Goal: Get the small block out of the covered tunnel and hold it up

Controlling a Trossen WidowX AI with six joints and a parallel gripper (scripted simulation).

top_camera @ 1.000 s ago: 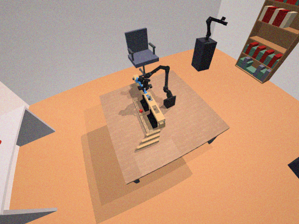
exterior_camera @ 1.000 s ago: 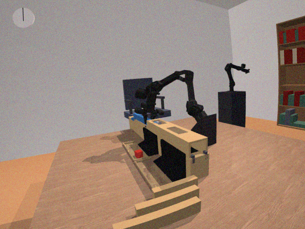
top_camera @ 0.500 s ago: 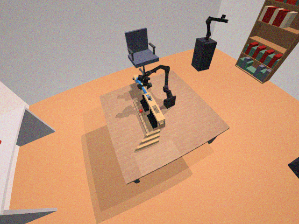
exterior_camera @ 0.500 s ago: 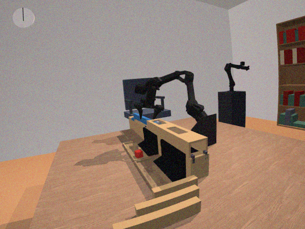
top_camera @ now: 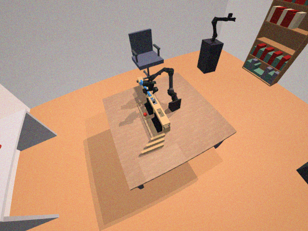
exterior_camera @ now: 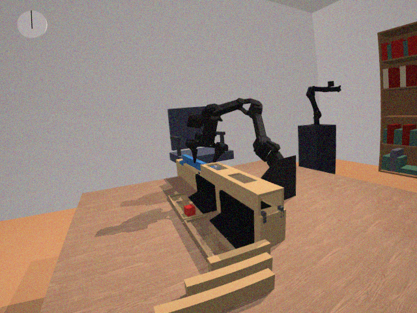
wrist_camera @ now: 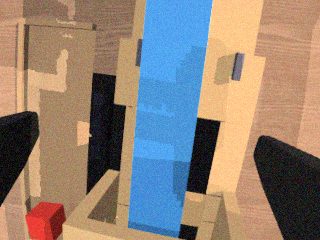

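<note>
My gripper tip is 2 cm short of the tan covered tunnel, 3 cm to the right of it and 8 cm above it. The rest, counted from my gripper tip: small red block 12 cm ahead, 18 cm to the left, 13 cm below.
</note>
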